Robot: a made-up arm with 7 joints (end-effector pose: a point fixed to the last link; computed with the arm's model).
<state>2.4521 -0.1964 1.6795 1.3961 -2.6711 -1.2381 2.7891</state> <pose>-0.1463 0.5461 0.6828 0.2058 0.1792 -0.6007 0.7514</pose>
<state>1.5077 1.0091 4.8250 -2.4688 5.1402 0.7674 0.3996</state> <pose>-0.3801 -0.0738 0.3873 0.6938 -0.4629 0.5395 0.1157</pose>
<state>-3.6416 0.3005 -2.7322 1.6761 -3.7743 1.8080 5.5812</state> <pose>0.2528 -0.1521 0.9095 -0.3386 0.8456 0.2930 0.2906</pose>
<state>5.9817 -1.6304 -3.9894 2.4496 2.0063 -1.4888 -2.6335</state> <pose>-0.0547 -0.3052 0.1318 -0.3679 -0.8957 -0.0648 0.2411</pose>
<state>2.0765 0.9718 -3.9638 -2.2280 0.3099 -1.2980 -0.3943</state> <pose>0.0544 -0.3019 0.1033 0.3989 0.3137 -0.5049 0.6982</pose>
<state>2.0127 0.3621 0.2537 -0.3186 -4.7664 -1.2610 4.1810</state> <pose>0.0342 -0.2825 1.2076 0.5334 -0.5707 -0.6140 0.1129</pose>
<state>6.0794 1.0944 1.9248 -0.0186 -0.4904 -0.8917 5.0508</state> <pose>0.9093 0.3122 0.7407 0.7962 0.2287 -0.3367 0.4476</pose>
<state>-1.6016 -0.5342 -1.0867 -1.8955 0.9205 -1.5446 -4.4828</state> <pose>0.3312 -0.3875 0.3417 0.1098 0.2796 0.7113 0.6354</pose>
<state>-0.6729 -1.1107 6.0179 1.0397 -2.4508 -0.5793 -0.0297</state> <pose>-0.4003 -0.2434 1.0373 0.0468 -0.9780 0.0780 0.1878</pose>
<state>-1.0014 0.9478 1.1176 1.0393 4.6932 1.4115 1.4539</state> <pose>0.7083 0.5117 0.4325 0.2866 0.2512 -0.6767 0.6300</pose>
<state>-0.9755 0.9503 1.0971 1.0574 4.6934 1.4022 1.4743</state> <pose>0.7204 0.4938 0.4195 0.2880 0.2520 -0.6831 0.6220</pose>
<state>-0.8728 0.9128 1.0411 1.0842 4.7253 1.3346 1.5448</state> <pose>0.7646 0.4167 0.4245 0.3252 0.2234 -0.6973 0.5984</pose>
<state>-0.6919 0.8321 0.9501 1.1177 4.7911 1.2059 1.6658</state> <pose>0.8202 0.2727 0.4514 0.3894 0.1509 -0.7155 0.5601</pose>
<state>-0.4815 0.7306 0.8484 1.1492 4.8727 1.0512 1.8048</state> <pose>0.8476 0.0995 0.4940 0.4470 0.0426 -0.7282 0.5177</pose>
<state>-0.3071 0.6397 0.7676 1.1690 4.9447 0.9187 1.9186</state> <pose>0.8388 -0.0433 0.5403 0.4773 -0.0650 -0.7311 0.4832</pose>
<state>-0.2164 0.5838 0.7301 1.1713 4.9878 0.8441 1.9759</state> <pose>0.8211 -0.1174 0.5766 0.4878 -0.1327 -0.7273 0.4642</pose>
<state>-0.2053 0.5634 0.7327 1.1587 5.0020 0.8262 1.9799</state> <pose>0.8143 -0.1304 0.5990 0.4937 -0.1544 -0.7217 0.4600</pose>
